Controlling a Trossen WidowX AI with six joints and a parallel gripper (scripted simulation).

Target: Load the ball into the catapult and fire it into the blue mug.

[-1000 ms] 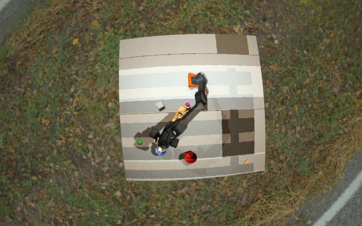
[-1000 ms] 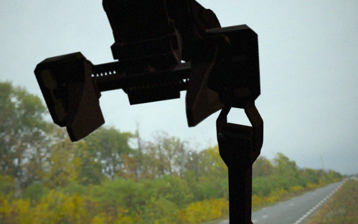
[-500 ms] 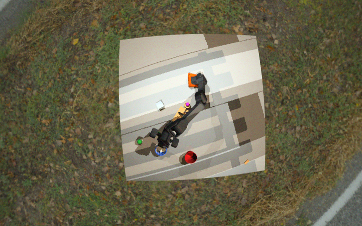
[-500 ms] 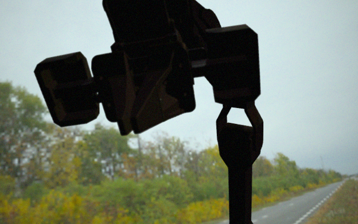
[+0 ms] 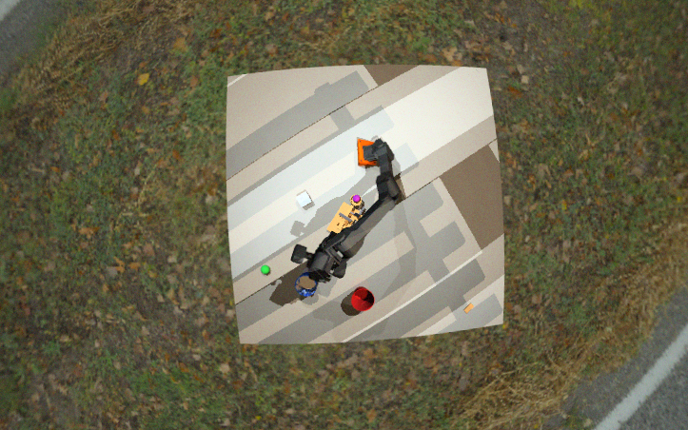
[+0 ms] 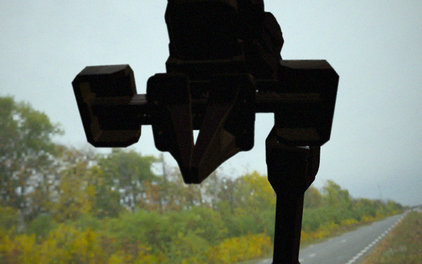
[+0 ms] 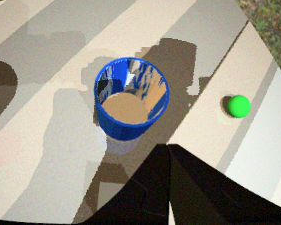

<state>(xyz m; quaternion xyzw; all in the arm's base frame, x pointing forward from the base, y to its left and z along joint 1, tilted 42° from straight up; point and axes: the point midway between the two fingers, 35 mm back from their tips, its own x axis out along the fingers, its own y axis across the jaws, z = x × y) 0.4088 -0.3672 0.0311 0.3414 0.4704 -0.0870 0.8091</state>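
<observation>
Now: gripper tip 250 mm past the magenta ball, 200 mm to the right of it and 200 mm above it. The rest, counted from my gripper tip: catapult: 210 mm below, 190 mm behind, 170 mm to the left; blue mug: 230 mm below, 90 mm ahead, 50 mm to the right; red mug: 230 mm below, 180 mm to the left, 170 mm ahead.
</observation>
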